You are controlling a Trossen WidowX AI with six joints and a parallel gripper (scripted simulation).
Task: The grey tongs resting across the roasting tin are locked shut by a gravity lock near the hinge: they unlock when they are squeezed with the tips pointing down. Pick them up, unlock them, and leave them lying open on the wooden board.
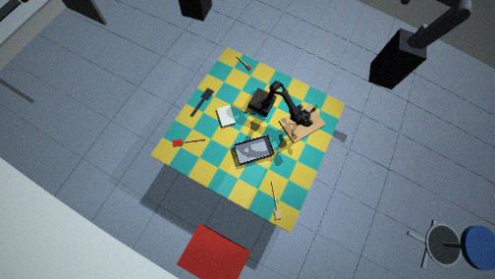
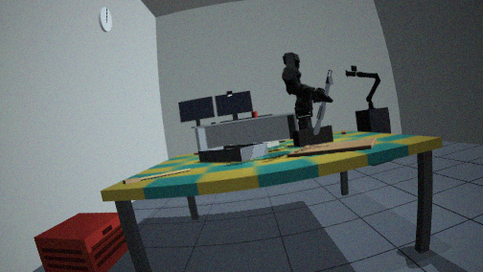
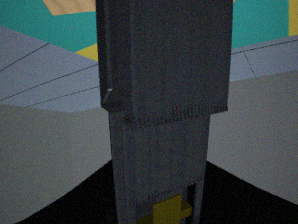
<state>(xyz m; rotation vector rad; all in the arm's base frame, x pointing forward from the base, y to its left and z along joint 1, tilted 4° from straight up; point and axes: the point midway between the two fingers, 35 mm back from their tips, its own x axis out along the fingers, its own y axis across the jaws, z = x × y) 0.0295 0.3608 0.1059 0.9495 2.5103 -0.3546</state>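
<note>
Right now the yellow lock piece is 3 cm ahead of my gripper tip, 2 cm to the right of it and 1 cm above it. The rest, counted from my gripper tip: wooden board (1 cm ahead, 1 cm to the right, 19 cm below); white block (18 cm ahead, 68 cm to the right, 18 cm below); roasting tin (40 cm ahead, 35 cm to the right, 17 cm below).
</note>
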